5 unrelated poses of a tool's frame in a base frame.
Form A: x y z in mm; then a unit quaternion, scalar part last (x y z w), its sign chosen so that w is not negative.
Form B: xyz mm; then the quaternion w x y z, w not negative. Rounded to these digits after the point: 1 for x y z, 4 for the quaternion.
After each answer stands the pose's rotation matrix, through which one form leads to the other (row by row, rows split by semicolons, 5 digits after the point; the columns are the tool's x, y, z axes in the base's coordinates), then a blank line. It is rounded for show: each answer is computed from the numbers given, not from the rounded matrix.
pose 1, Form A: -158.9, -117.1, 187.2, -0.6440, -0.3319, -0.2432, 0.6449
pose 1, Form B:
-158.9, -117.1, 187.2, 0.6449, -0.6440, -0.3319, -0.2432
0.66137 0.74121 -0.11485; 0.11382 0.05217 0.99213; 0.74137 -0.66924 -0.04985

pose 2, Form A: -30.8, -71.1, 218.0, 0.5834, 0.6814, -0.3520, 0.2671
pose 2, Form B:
-30.8, -71.1, 218.0, 0.2671, 0.5834, 0.6814, -0.3520
-0.17653 0.98319 -0.04671; 0.60708 0.07140 -0.79143; -0.77479 -0.16807 -0.60947

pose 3, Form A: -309.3, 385.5, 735.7, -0.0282, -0.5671, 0.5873, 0.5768
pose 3, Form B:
-309.3, 385.5, 735.7, 0.5768, -0.0282, -0.5671, 0.5873
-0.33302 -0.64551 -0.68732; 0.70948 0.30858 -0.63357; 0.62107 -0.69864 0.35522

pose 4, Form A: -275.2, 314.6, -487.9, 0.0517, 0.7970, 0.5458, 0.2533
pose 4, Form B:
-275.2, 314.6, -487.9, 0.2533, 0.0517, 0.7970, 0.5458
-0.86632 -0.19410 0.46022; 0.35893 0.39882 0.84386; -0.34735 0.89625 -0.27584

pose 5, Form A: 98.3, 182.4, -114.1, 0.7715, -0.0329, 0.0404, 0.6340
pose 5, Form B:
98.3, 182.4, -114.1, 0.6340, 0.7715, -0.0329, 0.0404
0.99457 -0.10200 0.02062; 0.00046 -0.19383 -0.98104; 0.10407 0.97572 -0.19273

